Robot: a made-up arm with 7 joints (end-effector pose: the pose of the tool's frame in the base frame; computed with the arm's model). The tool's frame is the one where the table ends.
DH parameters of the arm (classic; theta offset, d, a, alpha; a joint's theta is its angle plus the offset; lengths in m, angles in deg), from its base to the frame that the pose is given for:
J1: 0 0.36 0 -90
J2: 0 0 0 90
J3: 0 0.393 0.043 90
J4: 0 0 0.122 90
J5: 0 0.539 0 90
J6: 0 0 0.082 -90
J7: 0 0.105 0 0
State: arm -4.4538 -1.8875 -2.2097 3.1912 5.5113 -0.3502 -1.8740
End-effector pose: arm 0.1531 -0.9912 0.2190 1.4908 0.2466 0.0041
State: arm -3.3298 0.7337 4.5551 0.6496 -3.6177 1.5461 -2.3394
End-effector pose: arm 0.1271 0.5767 0.4097 -0.6589 -1.3502 -1.0706
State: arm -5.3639 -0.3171 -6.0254 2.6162 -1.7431 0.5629 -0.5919
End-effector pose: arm -0.1096 -0.0067 1.4247 0.5178 0.2277 1.8627
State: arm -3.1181 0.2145 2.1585 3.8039 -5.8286 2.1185 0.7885
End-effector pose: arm -0.2983 0.2752 1.1441 -1.5684 1.1094 -2.4408
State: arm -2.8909 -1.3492 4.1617 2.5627 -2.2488 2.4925 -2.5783
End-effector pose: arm 0.8920 0.3057 0.4040 0.5421 2.2533 -2.0794
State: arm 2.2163 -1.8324 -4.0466 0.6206 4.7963 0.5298 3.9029
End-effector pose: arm -0.4271 -0.1124 0.0492 -0.1651 -1.2641 -0.0117
